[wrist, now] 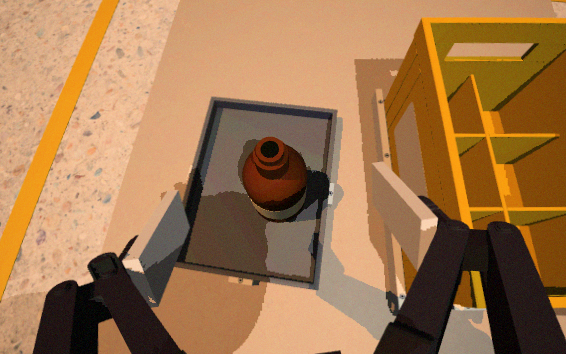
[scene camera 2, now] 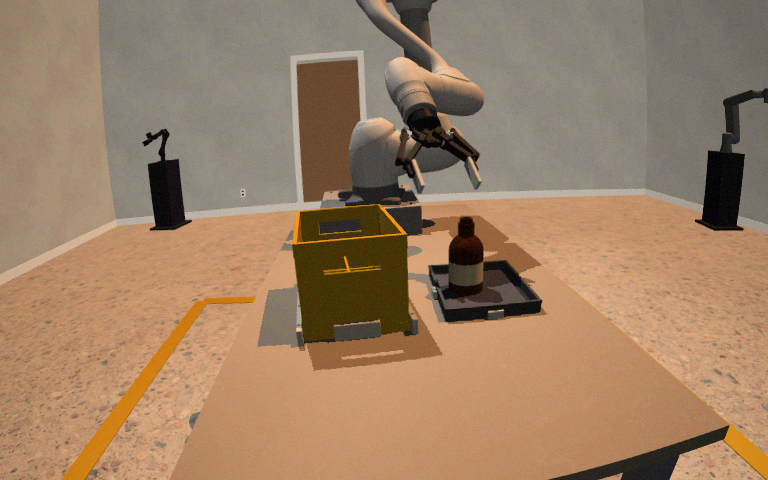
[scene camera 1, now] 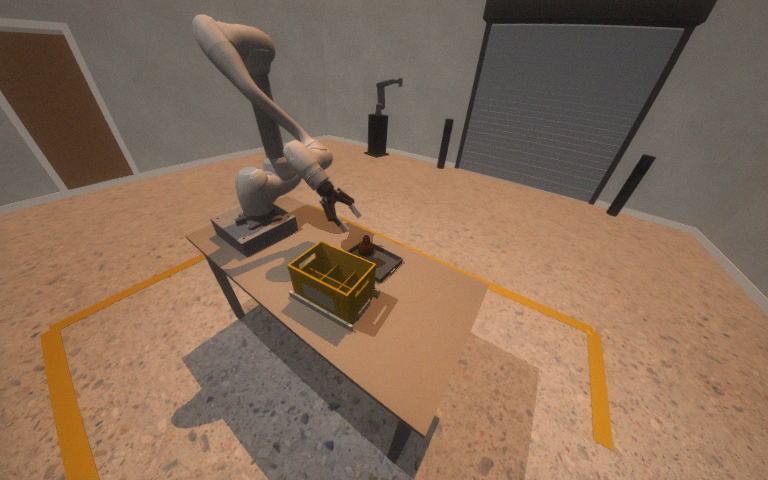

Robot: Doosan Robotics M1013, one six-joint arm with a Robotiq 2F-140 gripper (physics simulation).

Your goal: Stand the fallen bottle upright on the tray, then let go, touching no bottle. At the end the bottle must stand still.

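Pixels of known places: gripper, fingertip midpoint: (wrist: 277, 196) (scene camera 2: 450, 187) (scene camera 1: 353, 223); arm's base at its link origin: (scene camera 2: 376, 198) (scene camera 1: 260, 217).
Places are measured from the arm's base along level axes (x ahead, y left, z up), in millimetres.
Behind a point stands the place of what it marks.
Observation:
A brown bottle (scene camera 1: 366, 247) {z 19, x 604, y 262 mm} (scene camera 2: 466, 254) {z -3, x 620, y 276 mm} (wrist: 275, 177) {z 32, x 569, y 269 mm} with a cream label stands upright on the dark tray (scene camera 1: 400, 263) {z -94, x 701, y 405 mm} (scene camera 2: 523, 307) {z -84, x 704, y 386 mm} (wrist: 274, 106) {z -73, x 710, y 326 mm}, inside its low rim. In the wrist view its open mouth points up toward the camera. My gripper (scene camera 1: 350, 220) {z 117, x 529, y 248 mm} (scene camera 2: 447, 180) {z 117, x 529, y 248 mm} (wrist: 277, 196) {z 117, x 529, y 248 mm} is open, with nothing between its fingers. It hangs above and behind the bottle, on the side of the arm's base, and does not touch it. The tray lies flat on the table.
A yellow crate (scene camera 1: 322, 294) {z 16, x 714, y -37 mm} (scene camera 2: 351, 288) {z -7, x 793, y 81 mm} (wrist: 435, 90) {z 75, x 681, y 147 mm} with inner dividers stands beside the tray, within low pale rails on the table (scene camera 1: 430, 339) {z -97, x 1055, y 185 mm} (scene camera 2: 453, 396) {z -98, x 967, y 251 mm} (wrist: 280, 55) {z -97, x 824, y 356 mm}. The crate shows beyond the right finger in the wrist view. The arm's base (scene camera 1: 254, 229) {z -5, x 98, y -69 mm} stands at the table's far end.

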